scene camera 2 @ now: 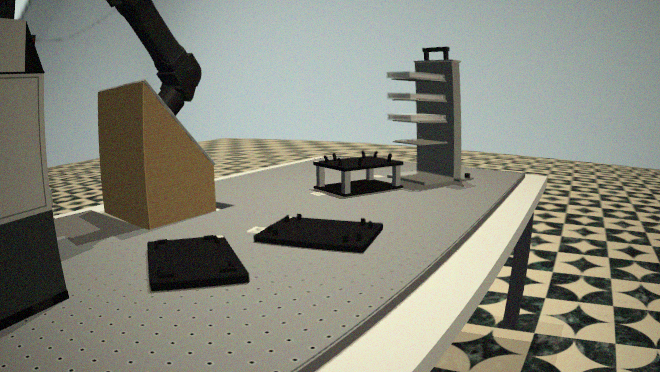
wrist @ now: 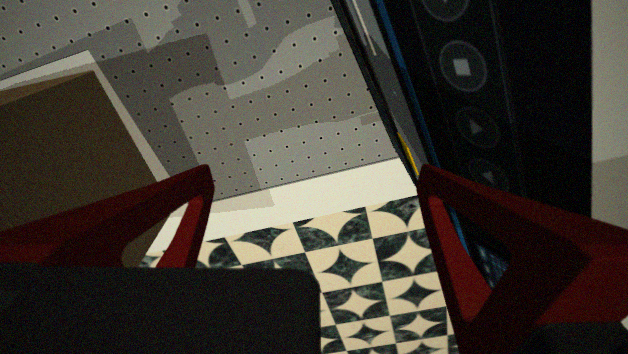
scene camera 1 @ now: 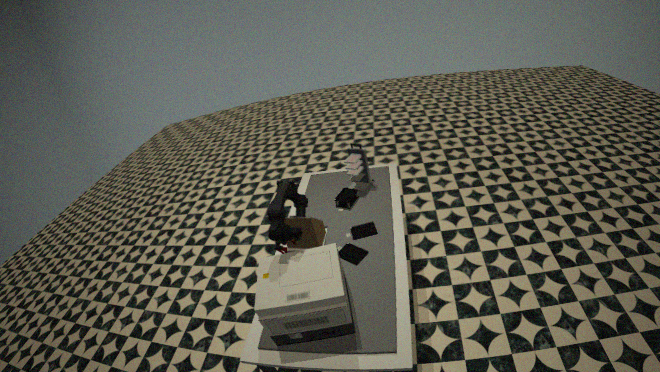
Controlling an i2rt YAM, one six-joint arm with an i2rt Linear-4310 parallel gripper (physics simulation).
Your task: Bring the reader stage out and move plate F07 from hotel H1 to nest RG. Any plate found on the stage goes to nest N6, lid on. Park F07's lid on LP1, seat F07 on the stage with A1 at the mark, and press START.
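Frame: origin at the arm's base, x back, y left, z down, level; centimetres.
Where they show: gripper, fingertip midpoint: (wrist: pixel 315 176) (scene camera 1: pixel 290 250); arm's base at its link origin: (scene camera 2: pixel 152 123) (scene camera 1: pixel 300 219).
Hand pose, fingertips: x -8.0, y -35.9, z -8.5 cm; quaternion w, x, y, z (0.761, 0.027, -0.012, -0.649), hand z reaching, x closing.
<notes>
Things, the pixels of their top centre, and the offset from my fingertips. "spot": a spot on its surface instead. Level surfaces: height alone.
- white reader at its top centre: (scene camera 1: pixel 297 274) dx -12.0, dy -20.7, dz -5.3 cm
- reader's dark button panel at a spot on its surface: (wrist: pixel 545 100) spot: dx -4.0, dy -6.1, dz -4.4 cm
- grey perforated table top at its surface level: dz +25.8 cm
My gripper (wrist: pixel 315 176) (scene camera 1: pixel 282 249) is open, with no object between its red fingers. It hangs beside the front of the white reader (scene camera 1: pixel 300 270) (scene camera 2: pixel 22 125). In the wrist view the right finger is close to the reader's dark button panel (wrist: pixel 545 100), which has round buttons marked with a square and triangles. No stage shows. The hotel (scene camera 1: pixel 364 165) (scene camera 2: pixel 432 160) stands at the far end with pale pieces on its shelves; labels are unreadable. A raised black stand (scene camera 1: pixel 346 197) (scene camera 2: pixel 357 164) and two flat black nests (scene camera 1: pixel 364 230) (scene camera 2: pixel 320 232), (scene camera 1: pixel 353 253) (scene camera 2: pixel 197 265) lie between.
A brown slant-topped block (scene camera 1: pixel 310 232) (scene camera 2: pixel 165 165) (wrist: pixel 65 140) stands near the reader, below the arm (scene camera 1: pixel 287 200) and left of the gripper in the wrist view. The grey perforated table top (scene camera 2: pixel 280 320) has a pale rim, with tiled floor beyond.
</notes>
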